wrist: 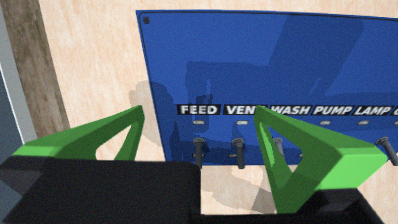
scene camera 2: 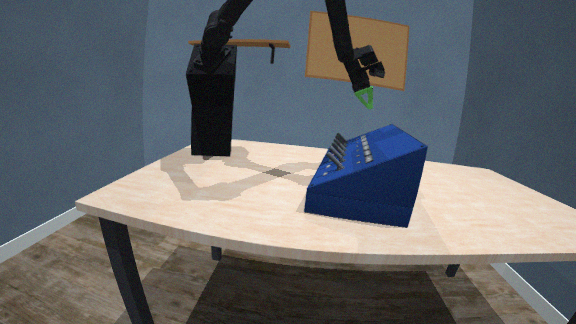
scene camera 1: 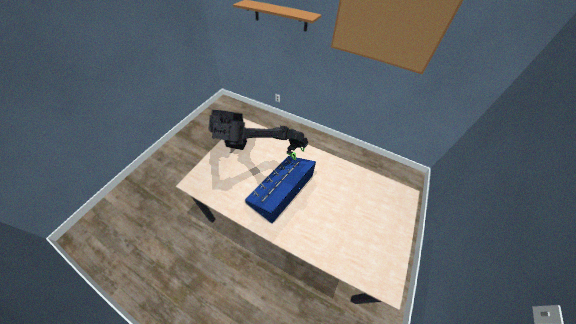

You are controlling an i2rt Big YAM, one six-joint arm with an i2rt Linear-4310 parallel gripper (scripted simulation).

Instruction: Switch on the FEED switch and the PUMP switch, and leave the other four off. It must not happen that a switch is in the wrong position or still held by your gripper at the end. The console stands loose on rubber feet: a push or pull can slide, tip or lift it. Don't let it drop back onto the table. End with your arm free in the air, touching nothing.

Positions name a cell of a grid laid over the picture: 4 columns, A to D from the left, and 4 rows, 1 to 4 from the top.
blue console: wrist C2; scene camera 2 C3; scene camera 1 B3
